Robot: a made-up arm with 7 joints.
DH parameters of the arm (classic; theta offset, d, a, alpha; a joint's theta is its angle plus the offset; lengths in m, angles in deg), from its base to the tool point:
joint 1: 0 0.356 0 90
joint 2: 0 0.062 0 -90
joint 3: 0 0.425 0.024 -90
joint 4: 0 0.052 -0.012 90
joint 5: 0 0.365 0 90
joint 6: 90 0.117 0.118 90
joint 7: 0 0.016 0 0
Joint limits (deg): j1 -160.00..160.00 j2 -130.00..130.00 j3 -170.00..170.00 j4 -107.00..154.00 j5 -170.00..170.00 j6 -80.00..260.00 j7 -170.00..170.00
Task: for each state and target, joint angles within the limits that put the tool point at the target. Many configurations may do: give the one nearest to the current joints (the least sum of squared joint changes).
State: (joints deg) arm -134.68 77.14 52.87 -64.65 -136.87 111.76 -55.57
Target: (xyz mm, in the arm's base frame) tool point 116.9 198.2 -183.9
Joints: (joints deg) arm -139.07 117.05 36.10 -82.53 -129.20 110.84 -55.57
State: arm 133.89 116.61 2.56 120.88 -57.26 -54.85 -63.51
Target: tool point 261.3 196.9 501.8
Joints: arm 160.00 115.42 -24.36 145.41 -46.96 -58.67 -63.51
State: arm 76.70 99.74 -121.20 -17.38 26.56 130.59 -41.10
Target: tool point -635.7 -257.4 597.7
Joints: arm 32.86 71.99 -127.49 -20.01 21.18 111.16 -41.10
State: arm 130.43 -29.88 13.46 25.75 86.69 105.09 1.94
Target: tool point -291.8 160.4 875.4
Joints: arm 138.88 -1.10 29.53 51.78 96.63 125.01 1.94
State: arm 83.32 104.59 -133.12 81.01 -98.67 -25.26 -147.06
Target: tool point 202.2 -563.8 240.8
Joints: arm 55.03 71.61 -115.08 122.78 -94.45 -33.43 -147.06
